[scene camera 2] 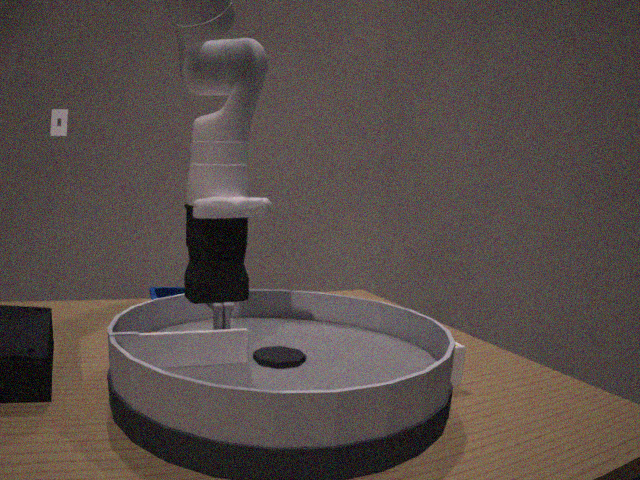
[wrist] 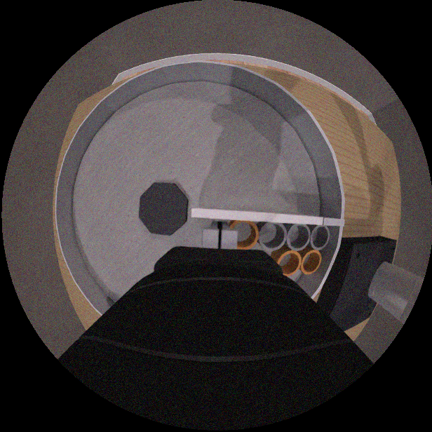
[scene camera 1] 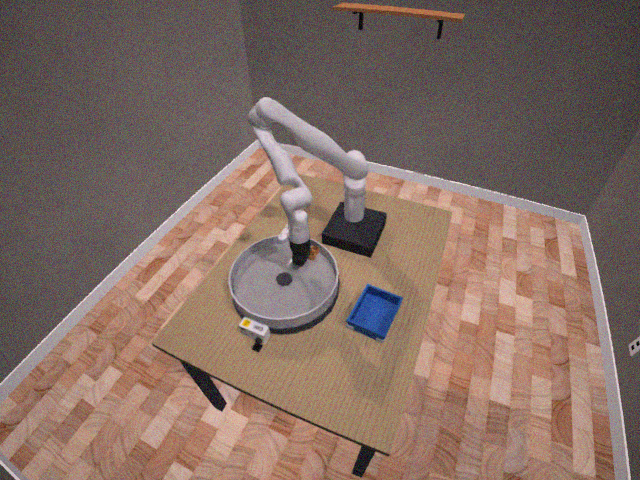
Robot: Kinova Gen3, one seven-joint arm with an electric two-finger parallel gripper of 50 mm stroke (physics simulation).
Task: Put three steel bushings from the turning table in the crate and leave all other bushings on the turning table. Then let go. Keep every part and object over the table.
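Frame: origin at the arm's base, x up, y right, z ahead, level; metres.
Where they show: gripper, fingertip midpoint: point(scene camera 2: 222, 354) point(scene camera 1: 296, 268); arm's base, origin of the base link: point(scene camera 1: 354, 215).
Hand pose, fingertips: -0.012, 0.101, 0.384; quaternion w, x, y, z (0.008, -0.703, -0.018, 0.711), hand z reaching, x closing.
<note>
Things, the pixels of their centre, and the offset from my fingertips, as dx, dy, dz. "spot": a spot on its surface instead.
- blue crate, body centre: point(scene camera 2: 201, 308) point(scene camera 1: 374, 312) -0.034, -0.351, +0.051
- thin upright divider, surface spot: point(scene camera 2: 196, 348) spot: +0.018, +0.025, -0.038
- dark hub, body centre: point(scene camera 2: 279, 356) point(scene camera 1: 284, 278) -0.002, +0.019, +0.068
- small white box, surface spot: point(scene camera 1: 254, 329) spot: -0.001, +0.005, +0.312
My gripper point(scene camera 1: 295, 261) point(scene camera 2: 222, 321) point(wrist: 218, 230) is shut, its fingertips inside the turning table point(scene camera 1: 276, 321) point(scene camera 2: 284, 421) point(wrist: 125, 140). A thin dark gap shows between the fingers, with no part visible in it. A copper-coloured bushing point(wrist: 244, 234) stands close beside the right finger in the wrist view. Three grey steel bushings point(wrist: 272, 236) point(wrist: 298, 237) point(wrist: 320, 237) stand in a row beyond it along the divider. Two more copper-coloured bushings point(wrist: 289, 262) point(wrist: 311, 261) stand beside that row. The gripper body may hide others. The blue crate point(scene camera 1: 374, 312) point(scene camera 2: 166, 292) looks empty in scene camera 1.
A thin upright divider point(scene camera 2: 196, 348) point(wrist: 257, 216) runs inward from the turning table's rim. A dark hub point(scene camera 1: 284, 279) point(scene camera 2: 279, 356) point(wrist: 163, 208) marks its centre. The black arm base point(scene camera 1: 354, 229) point(scene camera 2: 25, 353) point(wrist: 355, 280) stands nearby. A small white box point(scene camera 1: 254, 329) is beside the rim.
</note>
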